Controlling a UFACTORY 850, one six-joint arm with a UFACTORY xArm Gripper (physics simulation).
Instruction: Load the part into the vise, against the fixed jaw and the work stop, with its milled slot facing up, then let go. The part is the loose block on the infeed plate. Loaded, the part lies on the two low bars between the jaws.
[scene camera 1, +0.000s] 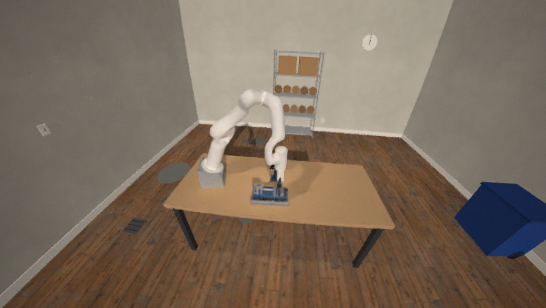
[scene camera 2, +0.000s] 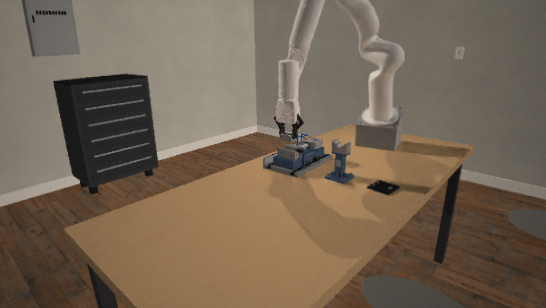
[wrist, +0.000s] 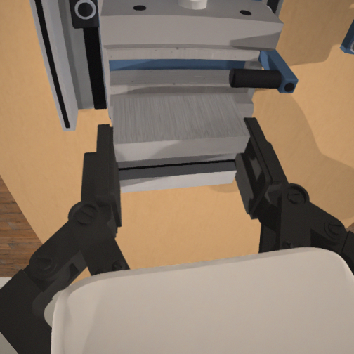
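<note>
My gripper (scene camera 1: 279, 182) (scene camera 2: 288, 135) (wrist: 176, 140) points down and is shut on the part, a grey block (scene camera 2: 286, 137) (wrist: 177, 117). In the wrist view the fingers hold it by its two ends, and a dark slot runs lengthwise along the face toward the palm, facing up. The vise (scene camera 1: 270, 195) (scene camera 2: 287, 162) (wrist: 190, 31) is below and beyond the part, which is low over the vise's end away from the arm base. The part hides some of the near jaw. A black cylinder (wrist: 255, 78) on a blue arm stands at the jaw gap's right. Contact with the vise cannot be told.
A blue post with a V-shaped grey top (scene camera 2: 341, 152) stands beside the vise. A small black plate (scene camera 2: 383, 187) lies on the table (scene camera 1: 330, 195) (scene camera 2: 210, 225) beyond it. A grey rail (wrist: 56, 65) runs along the vise's left side in the wrist view.
</note>
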